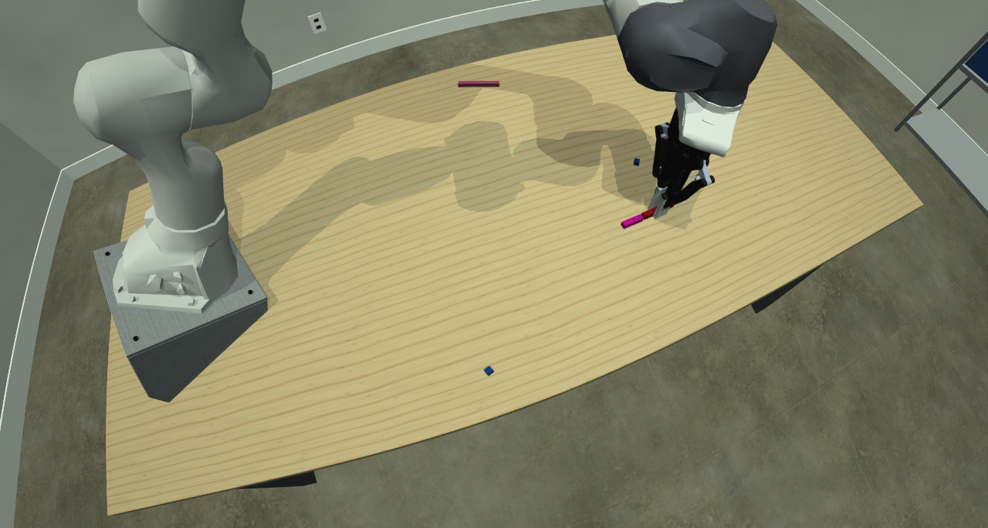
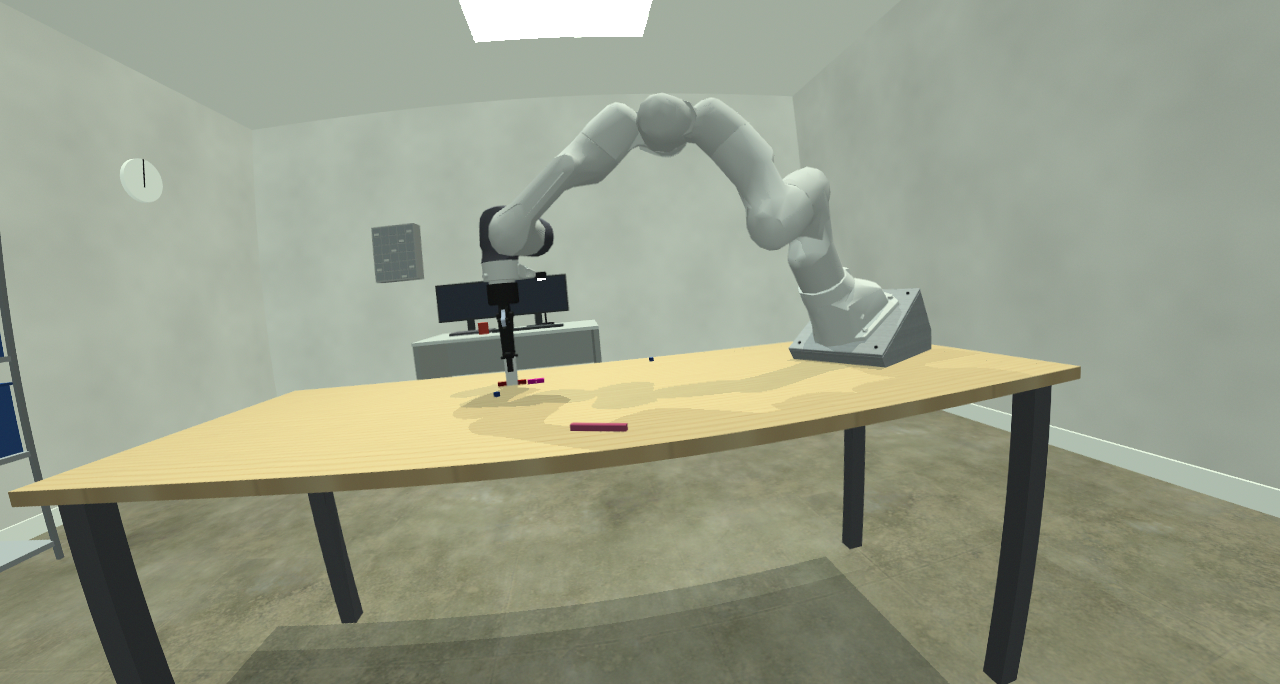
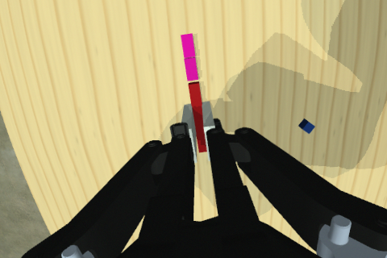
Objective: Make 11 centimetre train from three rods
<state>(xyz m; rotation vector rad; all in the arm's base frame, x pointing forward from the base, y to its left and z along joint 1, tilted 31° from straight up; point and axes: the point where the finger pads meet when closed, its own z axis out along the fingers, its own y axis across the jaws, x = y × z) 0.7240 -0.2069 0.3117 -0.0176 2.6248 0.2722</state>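
Now: the red rod 3 cm below my hand. From my hand the other things lie so: pink rod (43 cm to the left, 19 cm behind, 3 cm below).
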